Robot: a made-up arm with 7 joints. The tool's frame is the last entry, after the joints.
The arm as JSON. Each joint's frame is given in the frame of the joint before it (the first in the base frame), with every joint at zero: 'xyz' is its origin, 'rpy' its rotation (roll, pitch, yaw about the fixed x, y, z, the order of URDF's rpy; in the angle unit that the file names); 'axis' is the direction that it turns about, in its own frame. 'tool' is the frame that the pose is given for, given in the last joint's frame.
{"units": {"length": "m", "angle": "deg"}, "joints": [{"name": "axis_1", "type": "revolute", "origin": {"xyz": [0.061, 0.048, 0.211], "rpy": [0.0, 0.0, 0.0]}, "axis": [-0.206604, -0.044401, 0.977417]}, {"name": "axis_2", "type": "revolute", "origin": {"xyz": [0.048, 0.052, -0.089], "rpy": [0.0, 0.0, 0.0]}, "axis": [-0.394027, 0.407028, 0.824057]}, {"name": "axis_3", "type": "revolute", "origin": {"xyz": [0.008, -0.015, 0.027], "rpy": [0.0, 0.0, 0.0]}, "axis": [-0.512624, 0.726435, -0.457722]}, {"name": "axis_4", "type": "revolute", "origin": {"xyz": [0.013, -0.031, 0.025], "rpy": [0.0, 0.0, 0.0]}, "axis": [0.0, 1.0, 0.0]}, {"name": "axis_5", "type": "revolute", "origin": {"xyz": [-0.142, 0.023, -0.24], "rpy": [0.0, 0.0, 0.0]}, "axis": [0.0, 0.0, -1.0]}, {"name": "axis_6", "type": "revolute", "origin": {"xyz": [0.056, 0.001, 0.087], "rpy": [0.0, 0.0, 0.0]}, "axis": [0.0, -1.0, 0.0]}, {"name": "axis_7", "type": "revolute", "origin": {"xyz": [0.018, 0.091, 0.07], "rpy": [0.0, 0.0, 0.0]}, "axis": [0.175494, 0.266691, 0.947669]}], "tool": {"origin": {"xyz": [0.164, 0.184, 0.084], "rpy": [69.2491, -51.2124, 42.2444]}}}
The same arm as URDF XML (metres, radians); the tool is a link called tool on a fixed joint. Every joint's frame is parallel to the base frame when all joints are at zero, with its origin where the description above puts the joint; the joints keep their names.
<robot name="arm">
<joint name="tool_fixed" type="fixed"><parent link="link7"/><child link="tool"/><origin xyz="0.164 0.184 0.084" rpy="1.2086 -0.8938 0.7373"/></joint>
<joint name="axis_7" type="continuous"><parent link="link6"/><child link="link7"/><origin xyz="0.018 0.091 0.07"/><axis xyz="0.175494 0.266691 0.947669"/></joint>
<joint name="axis_6" type="continuous"><parent link="link5"/><child link="link6"/><origin xyz="0.056 0.001 0.087"/><axis xyz="0 -1 0"/></joint>
<joint name="axis_5" type="continuous"><parent link="link4"/><child link="link5"/><origin xyz="-0.142 0.023 -0.24"/><axis xyz="0 0 -1"/></joint>
<joint name="axis_4" type="continuous"><parent link="link3"/><child link="link4"/><origin xyz="0.013 -0.031 0.025"/><axis xyz="0 1 0"/></joint>
<joint name="axis_3" type="continuous"><parent link="link2"/><child link="link3"/><origin xyz="0.008 -0.015 0.027"/><axis xyz="-0.512624 0.726435 -0.457722"/></joint>
<joint name="axis_2" type="continuous"><parent link="link1"/><child link="link2"/><origin xyz="0.048 0.052 -0.089"/><axis xyz="-0.393995 0.406995 0.824089"/></joint>
<joint name="axis_1" type="continuous"><parent link="base_link"/><child link="link1"/><origin xyz="0.061 0.048 0.211"/><axis xyz="-0.206604 -0.044401 0.977417"/></joint>
<link name="base_link"/>
<link name="link1"/>
<link name="link2"/>
<link name="link3"/>
<link name="link4"/>
<link name="link5"/>
<link name="link6"/>
<link name="link7"/>
<link name="tool"/>
</robot>

